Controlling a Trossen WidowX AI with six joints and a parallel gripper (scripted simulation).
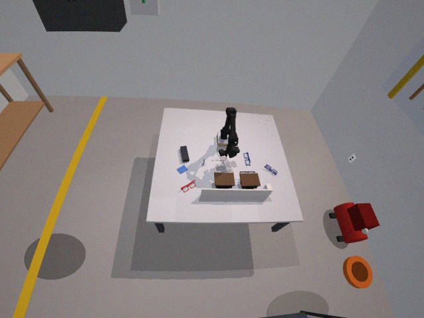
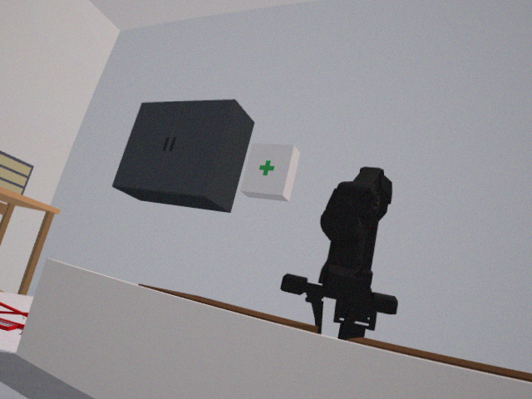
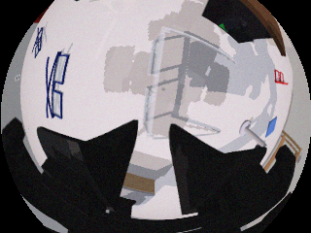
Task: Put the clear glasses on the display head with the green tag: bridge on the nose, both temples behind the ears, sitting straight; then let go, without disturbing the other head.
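Right now the grey piece is 40 mm ahead of my gripper tip, 220 mm to the right of it and 50 mm below it. From my gripper tip the other things lie so: black case 50 mm behind, 400 mm to the right, 60 mm below; then white panel 350 mm ahead, 60 mm to the left, 20 mm below; then display head 230 mm ahead, 50 mm to the right, 20 mm below.
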